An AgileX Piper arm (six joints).
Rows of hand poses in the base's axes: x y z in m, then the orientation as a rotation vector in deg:
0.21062, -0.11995, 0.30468, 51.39, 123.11, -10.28
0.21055, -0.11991, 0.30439, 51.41, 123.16, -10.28
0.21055, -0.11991, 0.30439, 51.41, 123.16, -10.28
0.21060, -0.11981, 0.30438, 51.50, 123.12, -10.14
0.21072, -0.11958, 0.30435, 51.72, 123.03, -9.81
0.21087, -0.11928, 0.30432, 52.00, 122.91, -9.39
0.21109, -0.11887, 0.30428, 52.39, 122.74, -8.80
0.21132, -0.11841, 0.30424, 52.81, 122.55, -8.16
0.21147, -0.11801, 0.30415, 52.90, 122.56, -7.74
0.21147, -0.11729, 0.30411, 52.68, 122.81, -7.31
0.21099, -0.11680, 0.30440, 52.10, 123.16, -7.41
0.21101, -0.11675, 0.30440, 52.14, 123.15, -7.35
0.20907, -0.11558, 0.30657, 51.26, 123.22, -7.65
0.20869, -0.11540, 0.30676, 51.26, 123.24, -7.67
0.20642, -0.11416, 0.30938, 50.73, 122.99, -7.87
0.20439, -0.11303, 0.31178, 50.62, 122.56, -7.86
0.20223, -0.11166, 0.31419, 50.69, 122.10, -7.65
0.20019, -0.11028, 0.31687, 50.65, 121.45, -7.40
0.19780, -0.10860, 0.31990, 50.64, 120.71, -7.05
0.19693, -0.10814, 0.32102, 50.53, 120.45, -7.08
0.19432, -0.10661, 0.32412, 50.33, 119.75, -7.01
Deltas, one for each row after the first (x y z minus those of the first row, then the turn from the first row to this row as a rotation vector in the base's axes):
-0.00007, 0.00004, -0.00029, 0.02, 0.05, 0.00
-0.00007, 0.00004, -0.00029, 0.02, 0.05, 0.00
-0.00002, 0.00014, -0.00030, 0.14, -0.02, -0.03
0.00010, 0.00037, -0.00033, 0.42, -0.16, -0.10
0.00025, 0.00067, -0.00036, 0.77, -0.35, -0.19
0.00047, 0.00108, -0.00040, 1.26, -0.62, -0.31
0.00070, 0.00154, -0.00044, 1.79, -0.91, -0.44
0.00085, 0.00194, -0.00053, 2.11, -1.02, -0.37
0.00085, 0.00266, -0.00057, 2.37, -0.97, -0.03
0.00037, 0.00315, -0.00028, 2.17, -0.74, 0.42
0.00039, 0.00320, -0.00028, 2.22, -0.76, 0.41
-0.00155, 0.00437, 0.00189, 1.69, -0.77, 0.94
-0.00193, 0.00455, 0.00208, 1.68, -0.75, 0.94
-0.00420, 0.00579, 0.00470, 1.26, -1.01, 1.18
-0.00623, 0.00692, 0.00710, 1.09, -1.42, 1.16
-0.00839, 0.00829, 0.00951, 1.12, -1.88, 1.08
-0.01043, 0.00967, 0.01219, 1.08, -2.55, 1.03
-0.01282, 0.01135, 0.01522, 1.09, -3.33, 0.98
-0.01369, 0.01181, 0.01634, 0.95, -3.57, 0.99
-0.01630, 0.01334, 0.01944, 0.71, -4.26, 0.99

